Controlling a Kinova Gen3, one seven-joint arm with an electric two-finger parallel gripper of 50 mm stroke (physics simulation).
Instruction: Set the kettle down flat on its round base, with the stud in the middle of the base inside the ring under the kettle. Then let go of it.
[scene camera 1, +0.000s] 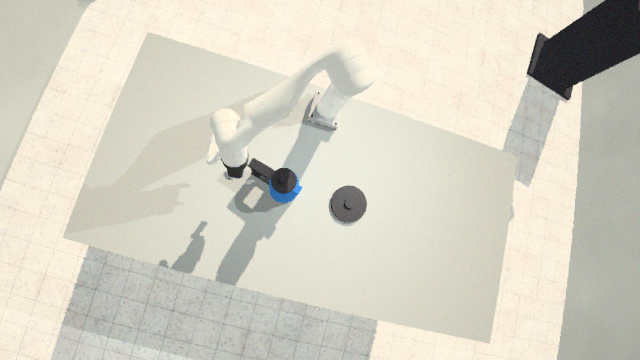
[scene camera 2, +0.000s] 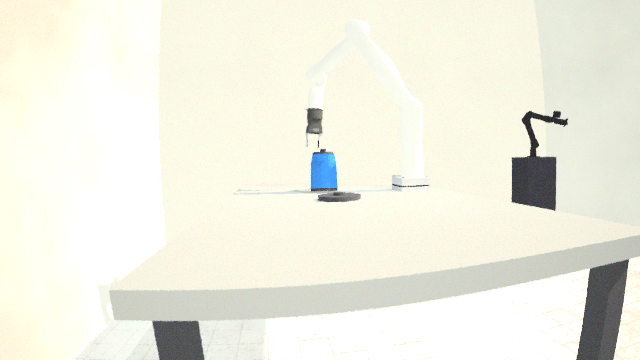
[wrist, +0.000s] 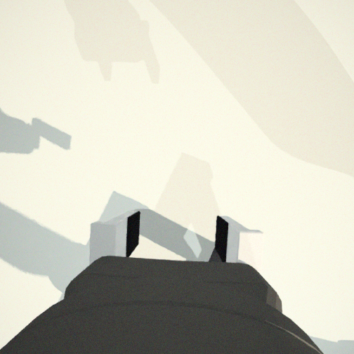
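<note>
The blue kettle (scene camera 1: 285, 196) (scene camera 2: 324, 172) with a black lid stands upright on the table, apart from the round base. Its dark handle (scene camera 1: 261, 171) points to the upper left in the first scene view. The dark round base (scene camera 1: 357, 214) (scene camera 2: 352, 198) lies flat to the right of the kettle, with a small stud (scene camera 1: 348, 204) in its middle. The ring under the kettle is hidden. My gripper (scene camera 1: 231, 178) (scene camera 2: 313, 145) (wrist: 177, 229) is open and empty. It is off the handle side, with its fingertips slightly above the lid's height. The kettle's body does not show in the wrist view.
The arm's mount (scene camera 1: 322, 124) (scene camera 2: 410, 183) is fixed on the pale table (scene camera 1: 425, 250) (scene camera 2: 350, 250), behind the kettle and base in the second scene view. A black pedestal (scene camera 1: 590, 45) (scene camera 2: 533, 182) stands beyond the table and bears a small black arm (scene camera 2: 533, 137). Shadows fall around the kettle.
</note>
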